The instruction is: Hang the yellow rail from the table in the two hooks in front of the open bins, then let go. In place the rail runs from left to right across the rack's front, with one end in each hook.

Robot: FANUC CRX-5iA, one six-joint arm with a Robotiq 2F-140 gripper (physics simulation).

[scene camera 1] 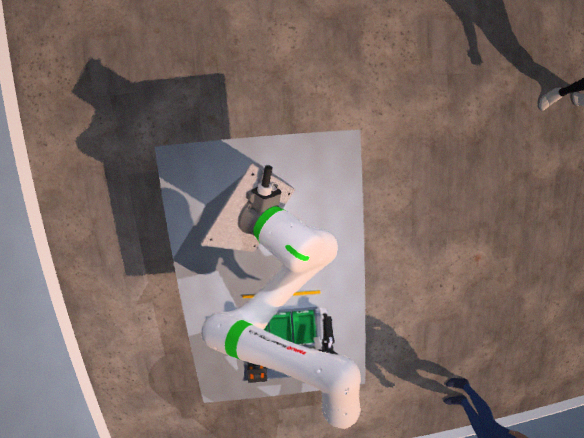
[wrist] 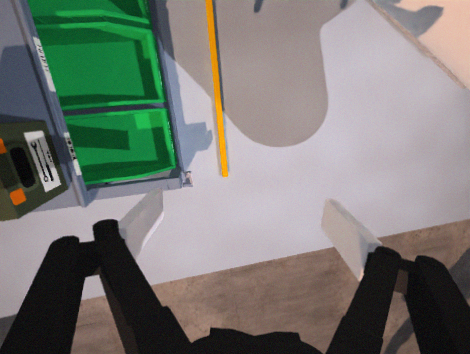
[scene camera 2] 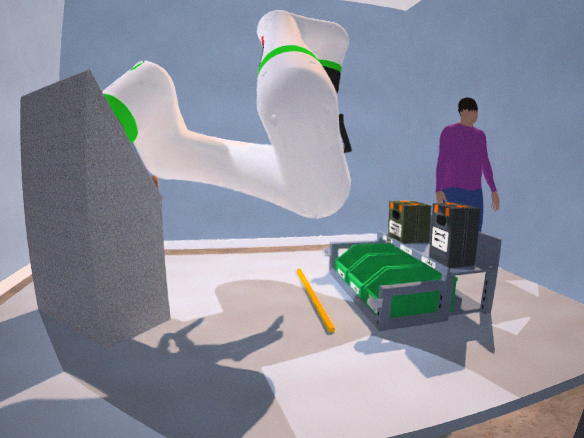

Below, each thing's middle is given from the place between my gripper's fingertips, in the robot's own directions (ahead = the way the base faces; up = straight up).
Scene:
The olive box [scene camera 2: 409, 221] lies 270 mm ahead of my hand, 120 mm below it and 30 mm to the left of it. Also, from my hand: dark grey box [scene camera 2: 454, 229] 320 mm ahead, 200 mm to the right, 100 mm below.

